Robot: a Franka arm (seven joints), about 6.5 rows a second.
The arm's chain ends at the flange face. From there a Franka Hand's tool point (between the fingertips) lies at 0.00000 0.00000 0.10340 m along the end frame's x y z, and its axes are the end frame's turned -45 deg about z.
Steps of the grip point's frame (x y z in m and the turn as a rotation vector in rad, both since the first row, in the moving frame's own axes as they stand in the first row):
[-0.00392 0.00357 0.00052 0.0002 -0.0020 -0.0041]
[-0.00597 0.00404 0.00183 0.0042 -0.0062 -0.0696]
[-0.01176 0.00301 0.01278 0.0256 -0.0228 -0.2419]
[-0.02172 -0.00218 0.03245 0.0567 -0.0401 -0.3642]
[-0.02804 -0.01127 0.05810 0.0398 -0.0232 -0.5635]
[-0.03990 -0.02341 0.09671 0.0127 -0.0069 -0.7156]
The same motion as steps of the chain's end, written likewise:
[-0.00009 0.00516 0.00052 -0.0013 -0.0016 -0.0041]
[-0.00061 0.00691 0.00183 -0.0014 -0.0074 -0.0696]
[-0.00266 0.01022 0.01284 0.0020 -0.0342 -0.2419]
[-0.00976 0.01373 0.03270 0.0117 -0.0684 -0.3642]
[-0.02310 0.01174 0.05821 0.0117 -0.0445 -0.5635]
[-0.04331 0.01156 0.09672 0.0041 -0.0139 -0.7156]

